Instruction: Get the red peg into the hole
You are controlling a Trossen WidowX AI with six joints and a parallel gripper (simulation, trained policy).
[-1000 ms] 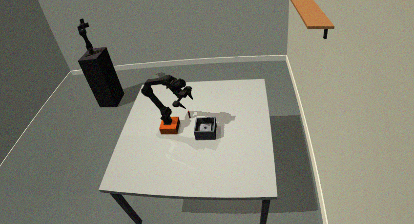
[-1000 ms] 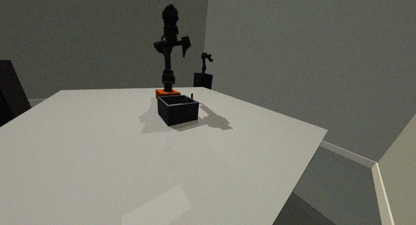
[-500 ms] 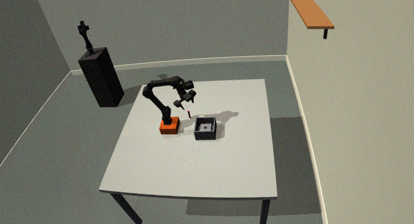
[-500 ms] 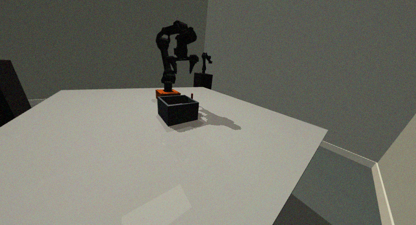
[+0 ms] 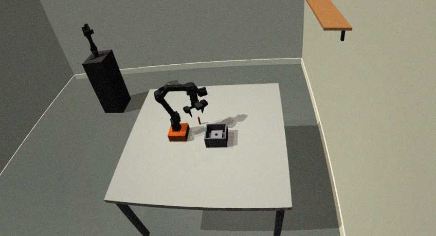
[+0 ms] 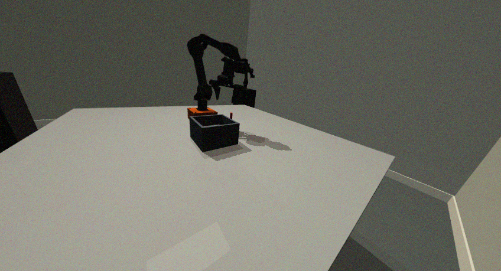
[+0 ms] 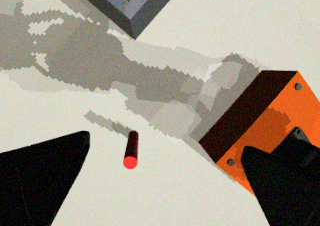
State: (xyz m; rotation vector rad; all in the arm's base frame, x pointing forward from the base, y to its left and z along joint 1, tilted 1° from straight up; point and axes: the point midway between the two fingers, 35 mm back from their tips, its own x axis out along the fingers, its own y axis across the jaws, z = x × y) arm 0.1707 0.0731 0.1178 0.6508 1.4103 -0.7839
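Now: the red peg 11 cm below my gripper tip, 5 cm to the left of it and 1 cm behind it. Round my gripper tip: dark box 16 cm ahead, 12 cm to the right, 12 cm below; pale plate 16 cm ahead, 12 cm to the right, 10 cm below.
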